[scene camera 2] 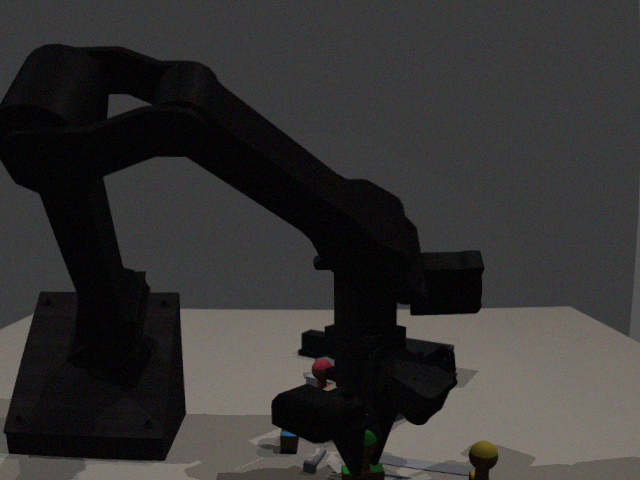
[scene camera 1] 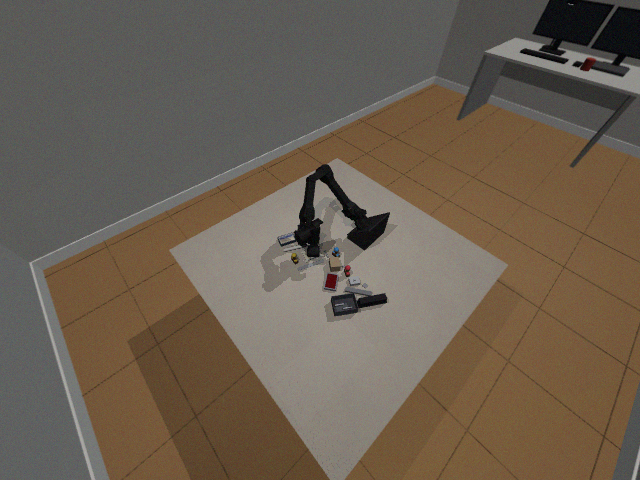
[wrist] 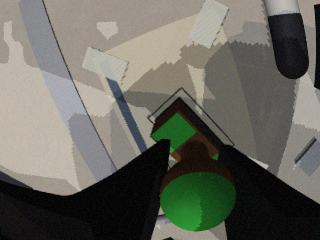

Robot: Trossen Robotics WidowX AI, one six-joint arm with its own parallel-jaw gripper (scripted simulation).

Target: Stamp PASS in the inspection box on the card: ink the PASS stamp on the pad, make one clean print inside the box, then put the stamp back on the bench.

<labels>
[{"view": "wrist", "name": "my gripper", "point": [194, 150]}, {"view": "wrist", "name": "green-knobbed stamp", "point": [198, 190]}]
</labels>
